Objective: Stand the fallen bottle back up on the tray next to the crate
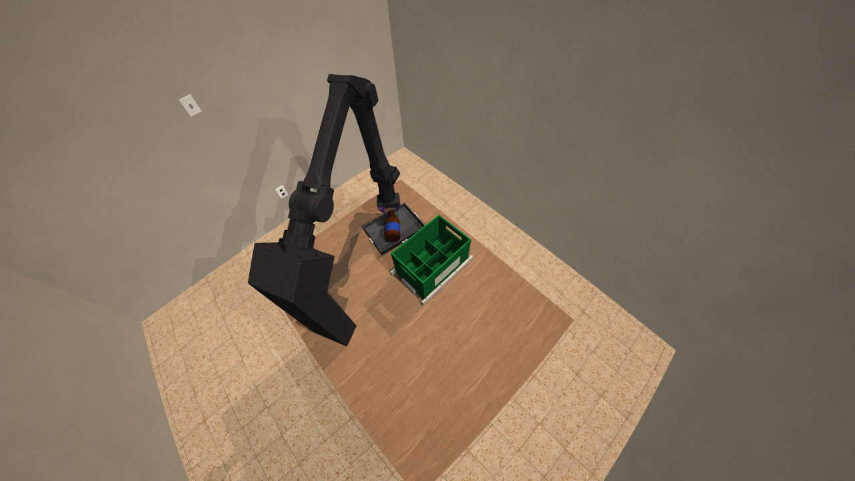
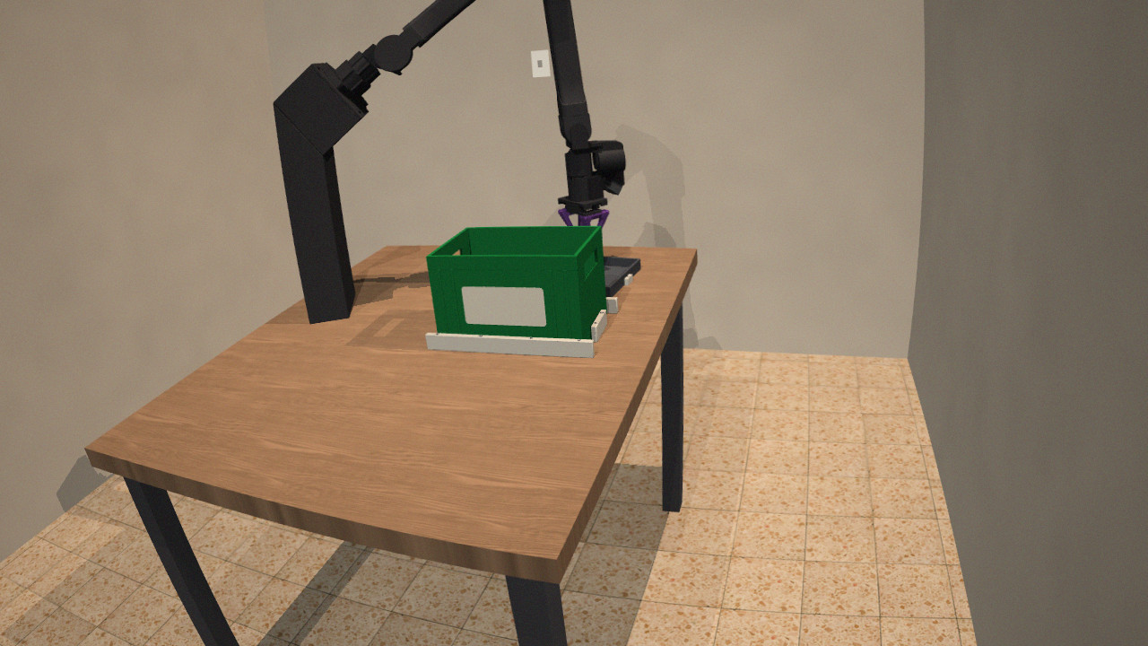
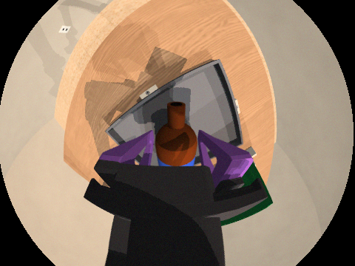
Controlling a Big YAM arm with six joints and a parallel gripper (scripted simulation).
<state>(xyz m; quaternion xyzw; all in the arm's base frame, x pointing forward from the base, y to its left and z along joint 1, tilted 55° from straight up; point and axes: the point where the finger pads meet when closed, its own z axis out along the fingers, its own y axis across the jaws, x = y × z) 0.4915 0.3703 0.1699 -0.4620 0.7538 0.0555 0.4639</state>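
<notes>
Right now my hand is 10 mm past the brown bottle, 50 mm to the left of it and 40 mm above it. From my hand the other things lie so: green crate: 110 mm ahead, 310 mm to the right; then tray: 50 mm to the right, 70 mm below.
</notes>
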